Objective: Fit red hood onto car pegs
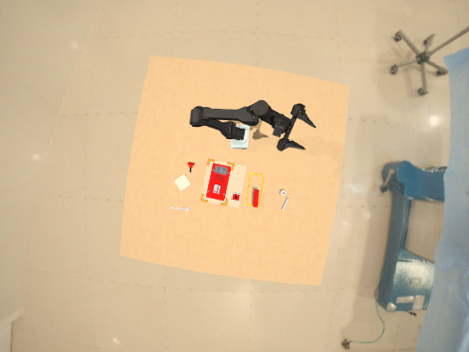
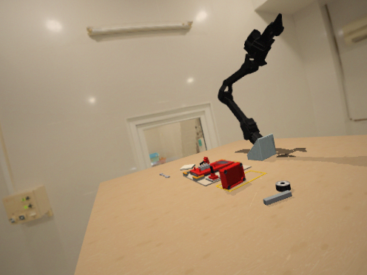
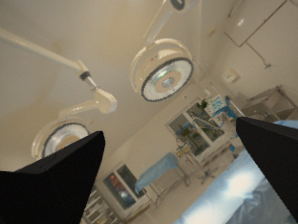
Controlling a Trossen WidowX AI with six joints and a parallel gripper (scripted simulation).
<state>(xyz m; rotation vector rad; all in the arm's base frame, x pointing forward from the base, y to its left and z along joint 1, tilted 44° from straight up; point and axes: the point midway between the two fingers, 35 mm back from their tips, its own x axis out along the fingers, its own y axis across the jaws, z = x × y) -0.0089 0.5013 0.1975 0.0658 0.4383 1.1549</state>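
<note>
The red hood lies 280 mm ahead of my gripper tip, 100 mm to the right of it and 540 mm below it. The rest, counted from my gripper tip: thin grey piece: 440 mm ahead, 520 mm to the right, 570 mm below; then white square: 280 mm ahead, 530 mm to the right, 570 mm below; then black-and-white roller: 220 mm ahead, 60 mm to the left, 560 mm below.
</note>
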